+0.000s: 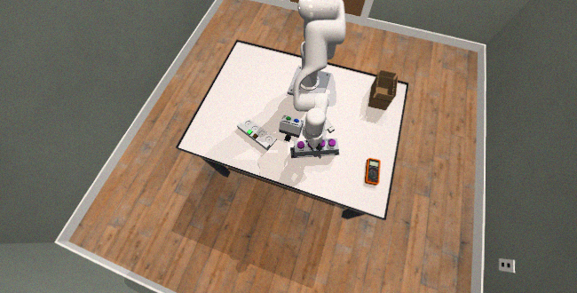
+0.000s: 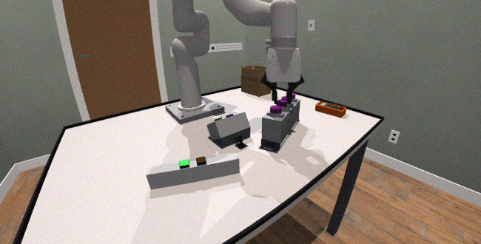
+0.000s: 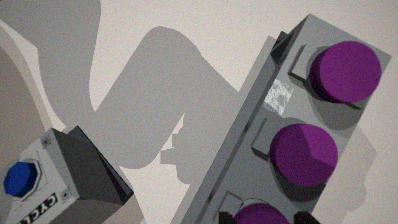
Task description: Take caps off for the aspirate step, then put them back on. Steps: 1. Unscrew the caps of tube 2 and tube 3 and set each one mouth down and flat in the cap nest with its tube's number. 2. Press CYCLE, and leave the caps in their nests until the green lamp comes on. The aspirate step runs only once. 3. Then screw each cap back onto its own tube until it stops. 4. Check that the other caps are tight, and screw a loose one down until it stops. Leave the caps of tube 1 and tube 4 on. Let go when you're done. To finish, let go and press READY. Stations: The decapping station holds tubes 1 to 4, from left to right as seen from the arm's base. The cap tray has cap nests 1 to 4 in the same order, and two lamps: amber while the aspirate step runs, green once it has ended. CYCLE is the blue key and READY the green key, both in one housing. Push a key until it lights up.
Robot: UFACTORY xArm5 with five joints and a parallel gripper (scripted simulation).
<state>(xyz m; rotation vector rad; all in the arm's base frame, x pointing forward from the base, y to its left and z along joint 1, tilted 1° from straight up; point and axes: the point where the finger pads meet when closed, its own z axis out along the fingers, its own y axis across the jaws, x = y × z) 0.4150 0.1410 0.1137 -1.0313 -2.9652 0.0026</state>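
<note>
Right now my hand is 2 cm past the purple cap, 5 cm to the right of it and 3 cm above it. Round my hand: key housing (10 cm behind, 14 cm to the right, 9 cm below); blue key (12 cm behind, 12 cm to the right, 7 cm below); grey decapping station (1 cm behind, 2 cm to the left, 14 cm below).
</note>
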